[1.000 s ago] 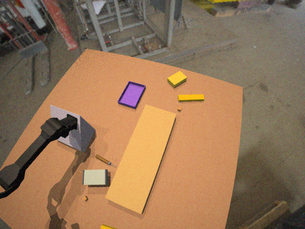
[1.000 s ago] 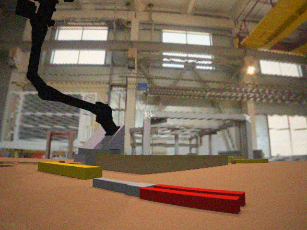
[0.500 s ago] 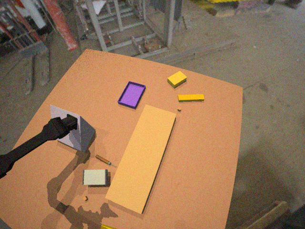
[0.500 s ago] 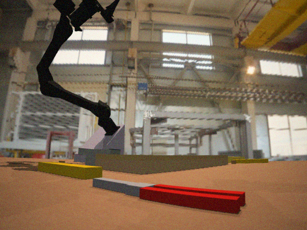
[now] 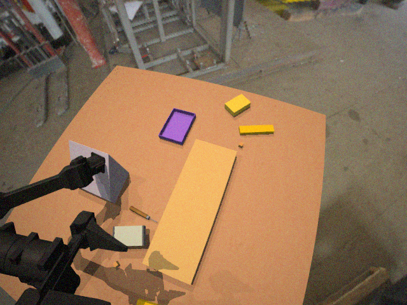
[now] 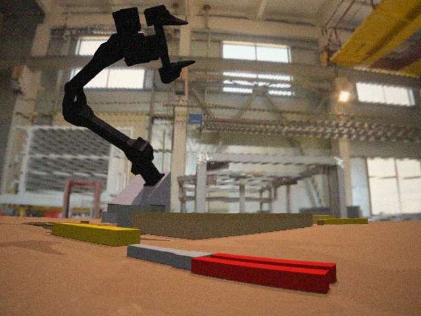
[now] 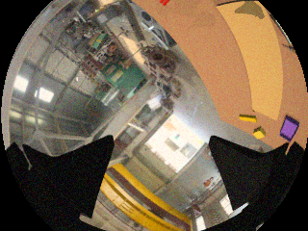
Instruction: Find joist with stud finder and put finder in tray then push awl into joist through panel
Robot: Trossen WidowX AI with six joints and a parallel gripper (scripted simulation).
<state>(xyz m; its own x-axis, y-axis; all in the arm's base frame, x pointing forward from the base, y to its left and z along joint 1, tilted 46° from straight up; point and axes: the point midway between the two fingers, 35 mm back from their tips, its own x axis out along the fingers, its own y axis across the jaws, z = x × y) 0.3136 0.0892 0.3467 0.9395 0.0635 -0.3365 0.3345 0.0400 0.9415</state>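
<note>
The stud finder is 420 mm below my gripper tip and 160 mm behind it. Also, from my gripper tip: yellow block (710 mm to the left, 410 mm below, 20 mm ahead); awl (420 mm below, 160 mm behind, 80 mm to the left); purple tray (500 mm to the left, 420 mm below, 210 mm behind).
</note>
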